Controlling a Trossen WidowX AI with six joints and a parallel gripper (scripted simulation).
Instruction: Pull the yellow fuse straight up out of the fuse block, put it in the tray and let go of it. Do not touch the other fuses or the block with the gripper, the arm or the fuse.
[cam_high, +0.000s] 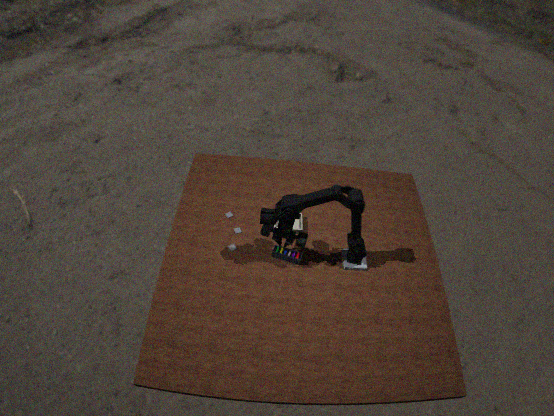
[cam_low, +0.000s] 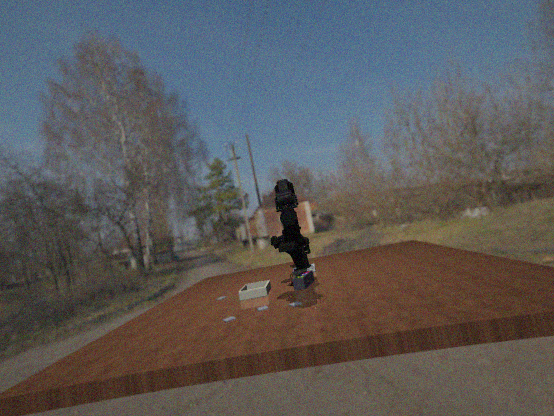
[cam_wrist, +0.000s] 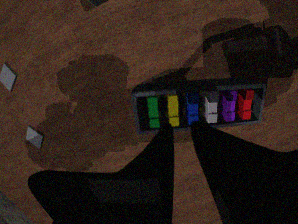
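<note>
My gripper tip is 50 mm above the yellow fuse. Round my gripper tip: white tray (180 mm to the right, 70 mm below, 10 mm ahead).
</note>
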